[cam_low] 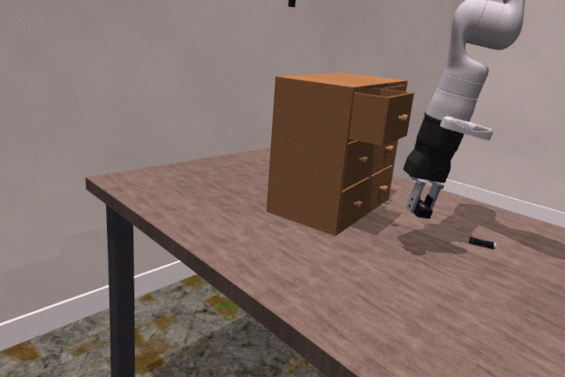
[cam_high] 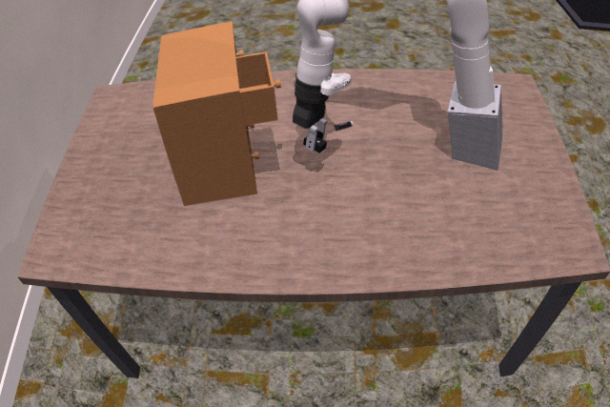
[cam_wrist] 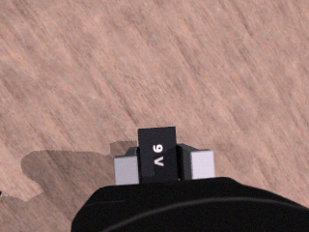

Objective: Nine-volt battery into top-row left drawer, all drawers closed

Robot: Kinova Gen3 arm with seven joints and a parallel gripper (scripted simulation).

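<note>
My hand is 80 mm past the black cylindrical cell, 160 mm to the left of it and 100 mm above it. Round my hand: black nine-volt battery: 10 mm ahead, 10 mm below.
</note>
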